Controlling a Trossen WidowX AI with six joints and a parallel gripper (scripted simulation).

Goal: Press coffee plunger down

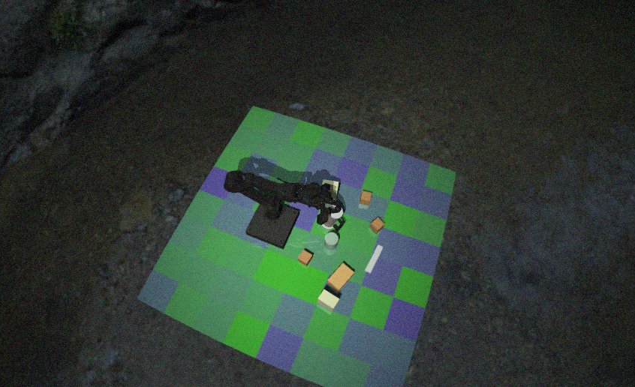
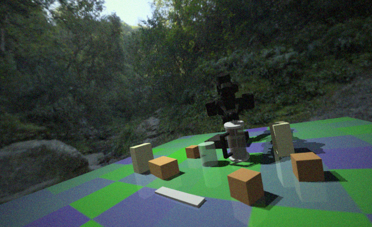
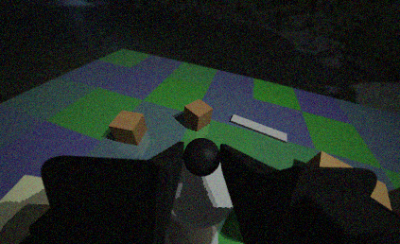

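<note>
My gripper tip is 90 mm above the coffee press, 20 mm to the left of it and 10 mm past it. Also, from my gripper tip: flat white bar 250 mm ahead, 170 mm below, 80 mm to the right.
</note>
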